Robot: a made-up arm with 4 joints.
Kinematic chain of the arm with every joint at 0, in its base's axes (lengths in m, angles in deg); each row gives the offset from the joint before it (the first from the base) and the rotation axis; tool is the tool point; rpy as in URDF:
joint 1: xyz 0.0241 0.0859 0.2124 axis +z
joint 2: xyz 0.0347 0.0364 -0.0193 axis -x
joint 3: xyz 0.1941 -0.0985 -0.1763 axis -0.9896 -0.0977 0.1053
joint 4: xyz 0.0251 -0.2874 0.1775 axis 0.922 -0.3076 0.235
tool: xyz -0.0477 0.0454 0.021 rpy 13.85 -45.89 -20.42
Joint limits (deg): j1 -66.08..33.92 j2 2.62..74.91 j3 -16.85..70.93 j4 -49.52..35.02
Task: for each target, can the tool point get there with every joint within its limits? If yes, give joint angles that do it. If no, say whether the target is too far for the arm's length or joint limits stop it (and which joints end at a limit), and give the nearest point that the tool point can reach.
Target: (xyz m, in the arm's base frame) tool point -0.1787 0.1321 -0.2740
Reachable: no: joint limits stop it (at a limit: joint 1, joint 2, joint 3, joint 4) | nearest point -0.1924 -0.2452 0.1274 | short by 0.551 m
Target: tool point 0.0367 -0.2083 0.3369
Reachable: yes | joints -42.41 14.24 16.69 -5.24
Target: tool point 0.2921 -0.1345 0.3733
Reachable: yes | joints 14.83 29.76 -6.23 8.84
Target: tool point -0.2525 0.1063 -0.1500
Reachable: no: joint limits stop it (at a limit: joint 1, joint 2, joint 3, joint 4) | nearest point -0.1924 -0.2452 0.1274 | short by 0.452 m
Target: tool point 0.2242 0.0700 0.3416
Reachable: yes | joints -6.58 26.00 53.74 -21.76
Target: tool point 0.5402 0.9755 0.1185
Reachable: no: too far | nearest point 0.1468 0.2974 0.2291 | short by 0.792 m
